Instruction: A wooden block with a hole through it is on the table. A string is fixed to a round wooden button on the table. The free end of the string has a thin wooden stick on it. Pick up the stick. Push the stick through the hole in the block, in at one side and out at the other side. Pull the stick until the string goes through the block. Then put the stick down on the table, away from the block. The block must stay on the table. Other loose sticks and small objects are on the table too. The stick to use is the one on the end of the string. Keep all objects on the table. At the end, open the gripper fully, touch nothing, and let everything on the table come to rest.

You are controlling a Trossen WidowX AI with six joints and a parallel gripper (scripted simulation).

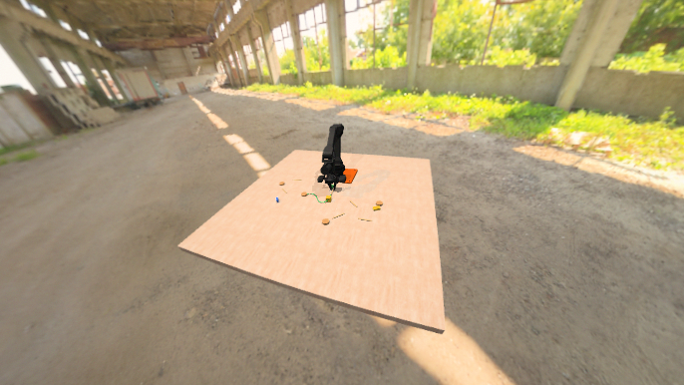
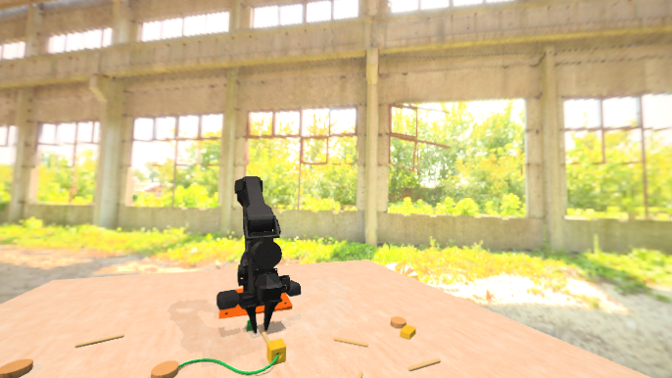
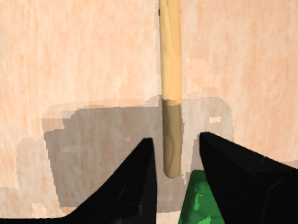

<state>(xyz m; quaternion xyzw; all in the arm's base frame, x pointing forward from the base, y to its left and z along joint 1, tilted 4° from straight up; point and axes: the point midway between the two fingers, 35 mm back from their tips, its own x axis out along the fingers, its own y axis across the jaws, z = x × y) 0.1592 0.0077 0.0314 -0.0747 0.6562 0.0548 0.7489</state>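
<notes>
Now: the small green block 30 mm behind my gripper tip, 20 mm to the right of it and 10 mm above it. Also, from my gripper tip: small blue piece: 210 mm ahead, 310 mm to the right, 10 mm above; thin wooden stick: 40 mm ahead, 10 mm to the left, 10 mm above.
</notes>
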